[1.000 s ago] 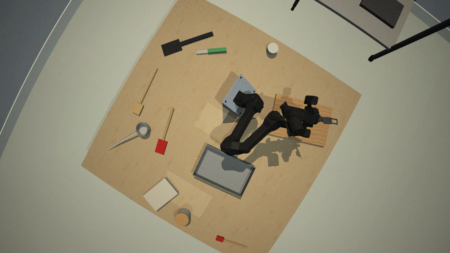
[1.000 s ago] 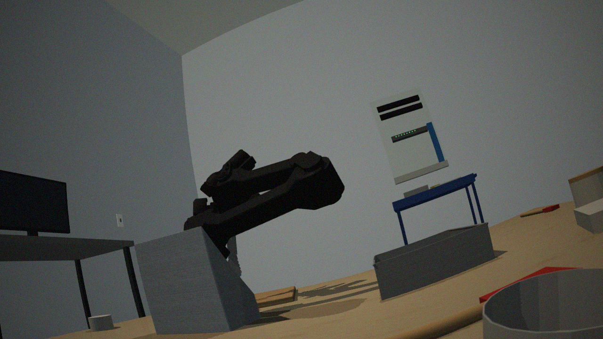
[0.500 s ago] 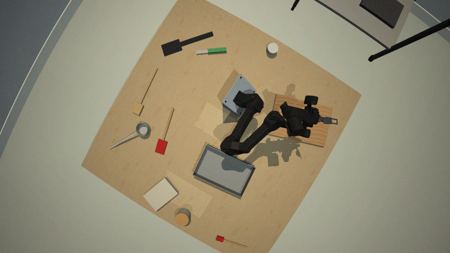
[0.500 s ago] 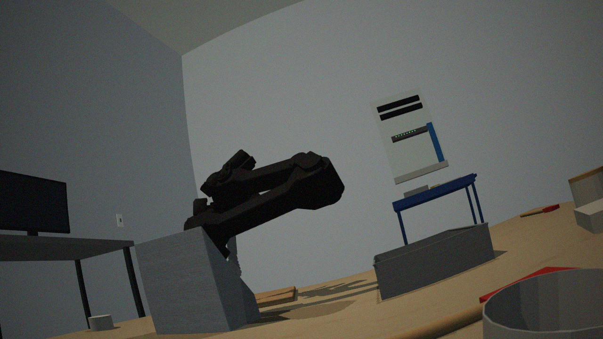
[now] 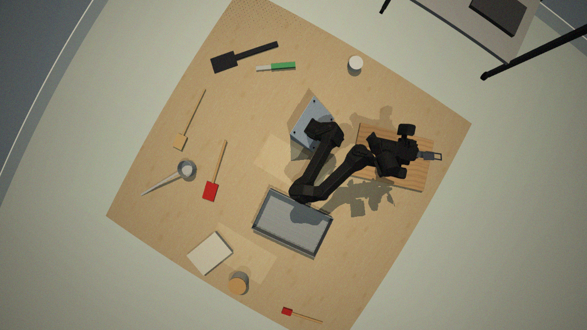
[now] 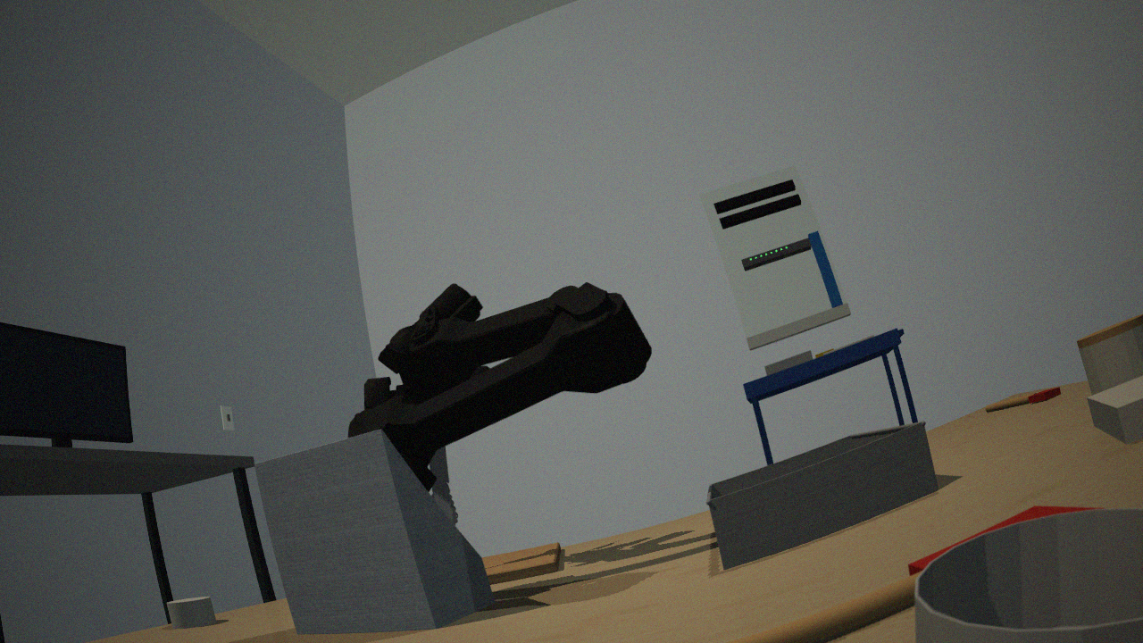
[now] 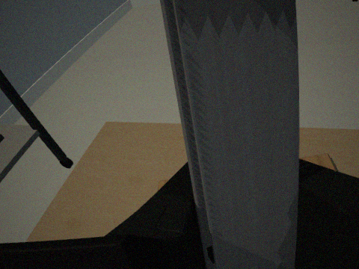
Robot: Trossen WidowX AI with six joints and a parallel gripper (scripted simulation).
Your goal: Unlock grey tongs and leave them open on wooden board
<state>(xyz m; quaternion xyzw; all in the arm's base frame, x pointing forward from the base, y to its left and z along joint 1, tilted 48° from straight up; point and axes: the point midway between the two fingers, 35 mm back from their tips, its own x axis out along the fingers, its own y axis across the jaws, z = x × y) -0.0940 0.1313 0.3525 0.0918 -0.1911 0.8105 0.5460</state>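
The wooden board lies 1 cm ahead of my gripper tip and 23 cm below it. Also, from my gripper tip: green-handled tool (6 cm behind, 68 cm to the right, 23 cm below); roasting tin (49 cm ahead, 23 cm to the right, 21 cm below); red spatula (50 cm ahead, 64 cm to the right, 23 cm below).
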